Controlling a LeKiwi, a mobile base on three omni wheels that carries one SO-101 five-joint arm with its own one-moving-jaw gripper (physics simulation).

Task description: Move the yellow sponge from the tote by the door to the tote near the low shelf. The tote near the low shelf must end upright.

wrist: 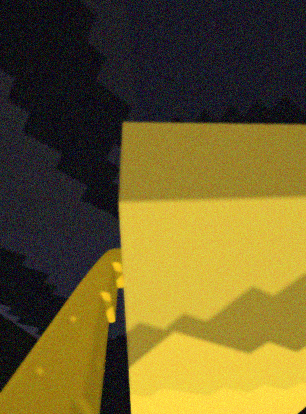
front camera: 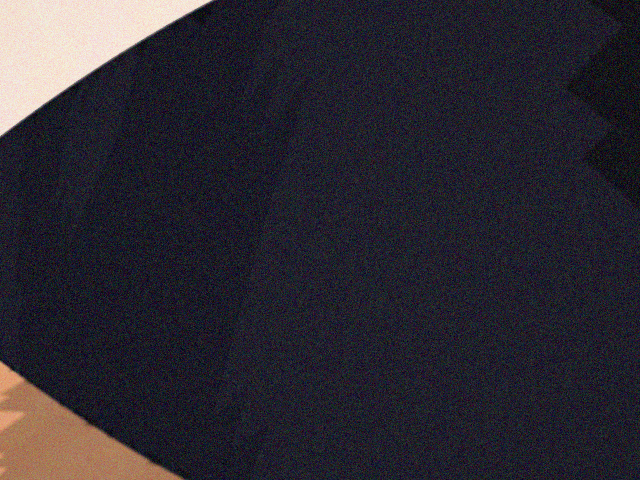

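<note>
In the wrist view the yellow sponge is a large block that fills the right half of the picture and rests on the dark floor of the navy tote. Only one yellow jaw of my gripper shows, at the lower left. Its tip stands close beside the sponge's left face, with a narrow dark gap between them. The other jaw is out of view. The gripper is open and nothing is pressed between the jaws. In the front camera view the tote's dark wall fills almost the whole picture, very close to the base.
A strip of tan floor shows at the lower left of the front view and a pale wall at the upper left. Jagged dark shadows lie on the tote's inner walls.
</note>
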